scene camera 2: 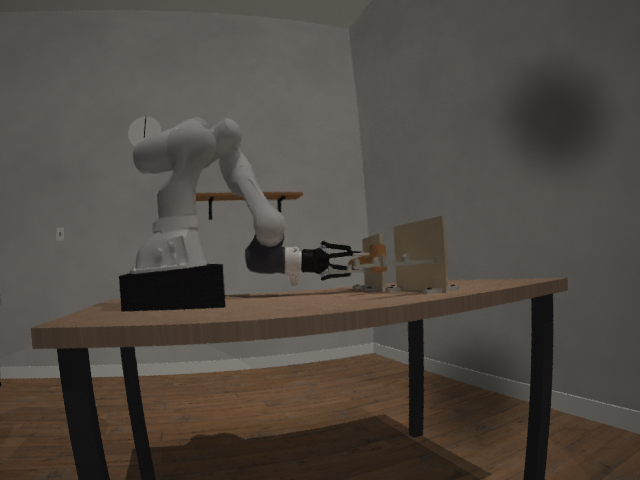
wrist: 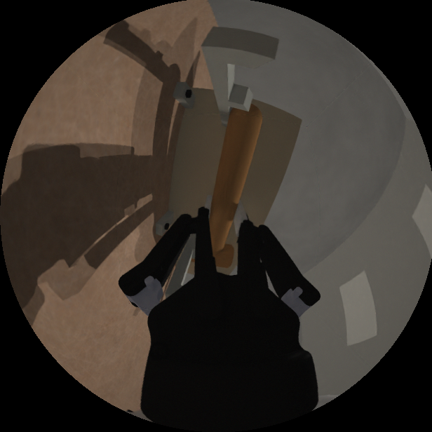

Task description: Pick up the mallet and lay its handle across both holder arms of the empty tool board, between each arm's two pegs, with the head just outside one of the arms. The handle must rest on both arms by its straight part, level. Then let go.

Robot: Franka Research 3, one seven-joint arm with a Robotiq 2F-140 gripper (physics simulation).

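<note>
The orange mallet (scene camera 2: 377,250) (wrist: 232,170) is held in front of the tan boards. My gripper (scene camera 2: 356,260) (wrist: 222,204) is shut on its handle, one finger above and one below. In the wrist view the handle runs from a grey peg (wrist: 241,97) on the far holder arm (wrist: 218,80) down between my fingertips. The head (wrist: 226,256) shows partly behind my fingers. In the scene view the near grey holder arm (scene camera 2: 419,261) crosses in front of the head. Whether the handle touches either arm, and on which side of the near arm the head is, I cannot tell.
A large tan board (scene camera 2: 421,237) stands at the right, with a smaller-looking tan board (scene camera 2: 371,280) farther back. Grey clamps (scene camera 2: 432,290) (wrist: 182,94) hold the board feet on the wooden table (scene camera 2: 268,315) (wrist: 75,110). A wall shelf (scene camera 2: 289,195) hangs behind the robot.
</note>
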